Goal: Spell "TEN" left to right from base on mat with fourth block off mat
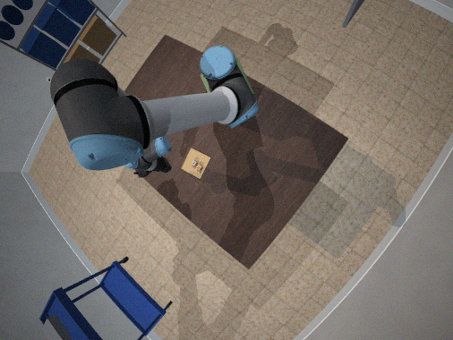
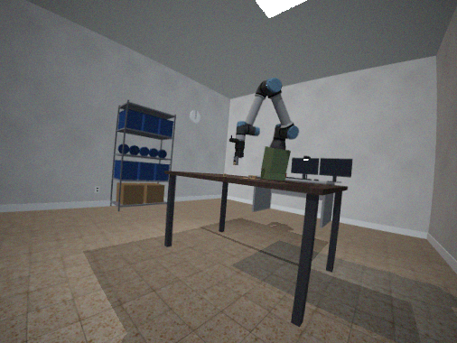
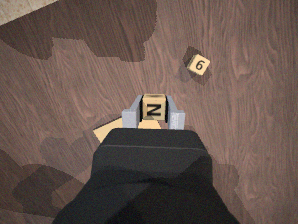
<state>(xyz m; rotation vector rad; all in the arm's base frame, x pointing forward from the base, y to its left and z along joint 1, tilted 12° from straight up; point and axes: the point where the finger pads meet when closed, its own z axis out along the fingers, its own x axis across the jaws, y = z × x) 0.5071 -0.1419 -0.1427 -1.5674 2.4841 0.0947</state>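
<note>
Now: the tan mat 12 cm below my hand, 9 cm to the left of it and 9 cm behind it. From my hand the other things lie so: N block (1 cm below).
</note>
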